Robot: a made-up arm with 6 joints.
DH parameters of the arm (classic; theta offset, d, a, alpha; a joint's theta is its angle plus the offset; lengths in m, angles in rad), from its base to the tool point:
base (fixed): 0 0 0 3.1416
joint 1: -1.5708 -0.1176 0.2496 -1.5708
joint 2: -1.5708 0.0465 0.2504 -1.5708
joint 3: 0 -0.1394 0.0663 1.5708
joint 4: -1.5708 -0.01 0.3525 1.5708
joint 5: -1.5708 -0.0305 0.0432 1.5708
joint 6: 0 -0.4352 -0.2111 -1.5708
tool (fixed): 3.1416 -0.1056 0 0
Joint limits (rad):
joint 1: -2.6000..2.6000
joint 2: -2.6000..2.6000
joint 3: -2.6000..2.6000
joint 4: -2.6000..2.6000
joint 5: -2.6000..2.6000
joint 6: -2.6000..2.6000
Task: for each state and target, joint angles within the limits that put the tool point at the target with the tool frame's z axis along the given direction. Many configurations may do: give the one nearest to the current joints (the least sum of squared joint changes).
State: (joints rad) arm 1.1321 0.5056 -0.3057 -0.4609 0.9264 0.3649
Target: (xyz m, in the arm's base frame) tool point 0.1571 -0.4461 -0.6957 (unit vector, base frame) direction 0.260 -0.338 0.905
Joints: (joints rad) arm 1.6656 0.9808 0.1138 -0.3929 1.2049 0.8987
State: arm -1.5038 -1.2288 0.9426 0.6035 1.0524 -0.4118
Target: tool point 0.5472 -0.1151 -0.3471 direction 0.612 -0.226 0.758
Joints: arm -1.5383 -0.6034 1.1038 0.9804 1.0406 -0.7277
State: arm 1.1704 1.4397 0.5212 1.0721 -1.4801 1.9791
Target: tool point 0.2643 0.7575 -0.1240 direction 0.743 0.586 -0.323
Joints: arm 1.0441 1.3925 0.3302 0.8228 -1.3395 2.1511
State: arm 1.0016 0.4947 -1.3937 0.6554 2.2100 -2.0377
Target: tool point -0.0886 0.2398 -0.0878 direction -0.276 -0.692 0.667
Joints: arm 0.8305 0.7590 -2.2628 0.3435 2.6000 -2.4885
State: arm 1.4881 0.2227 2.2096 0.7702 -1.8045 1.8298
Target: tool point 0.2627 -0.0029 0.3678 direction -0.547 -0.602 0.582
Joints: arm 0.9082 -0.1569 2.5378 0.5589 -1.9587 1.3483
